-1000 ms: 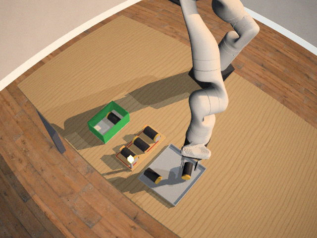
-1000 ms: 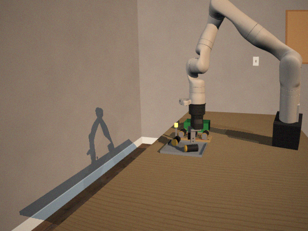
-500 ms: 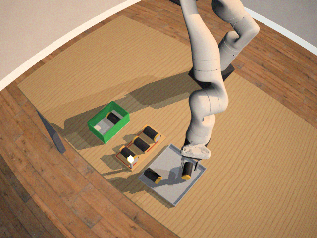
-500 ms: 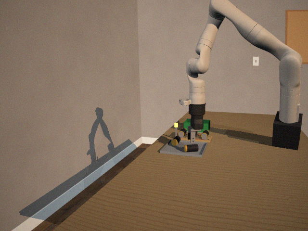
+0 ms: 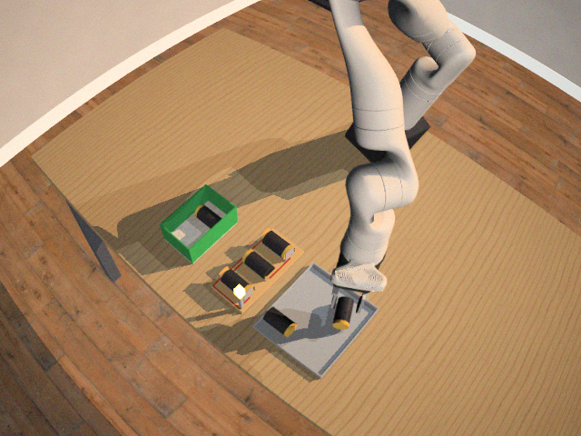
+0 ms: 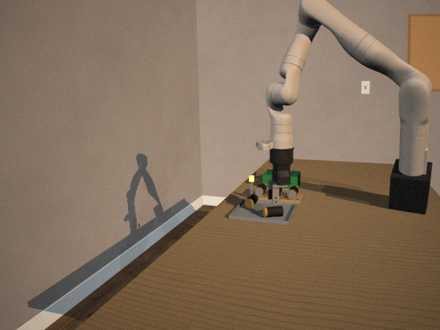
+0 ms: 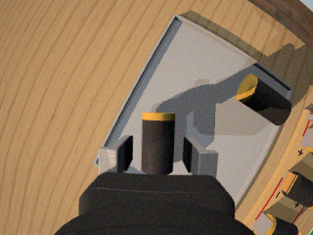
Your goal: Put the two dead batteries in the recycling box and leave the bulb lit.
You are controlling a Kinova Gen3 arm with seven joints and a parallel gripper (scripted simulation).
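Right now the grey tray is 4 cm ahead of my hand, 3 cm to the right of it and 7 cm below it. Also, from my hand: green recycling box 9 cm ahead, 37 cm to the right, 6 cm below.
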